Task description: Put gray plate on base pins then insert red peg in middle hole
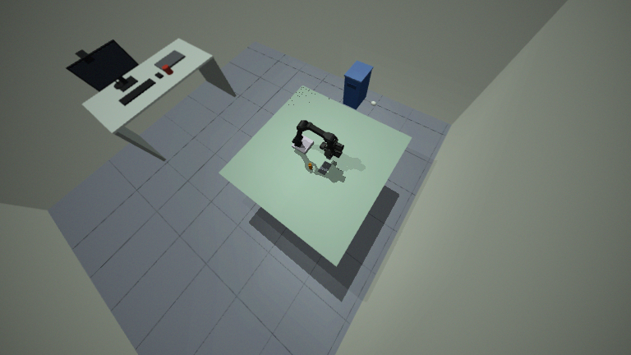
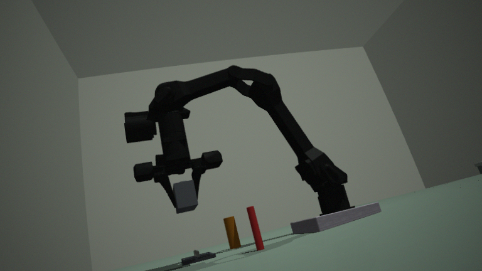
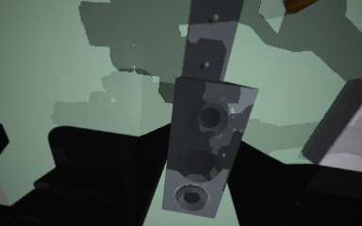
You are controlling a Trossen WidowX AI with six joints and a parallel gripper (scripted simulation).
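My gripper tip is 10 cm past the red peg, 10 cm to the right of it and 8 cm above it. Round my gripper tip: gray plate: 3 cm above; orange cylinder: 14 cm behind, 14 cm to the right, 8 cm below.
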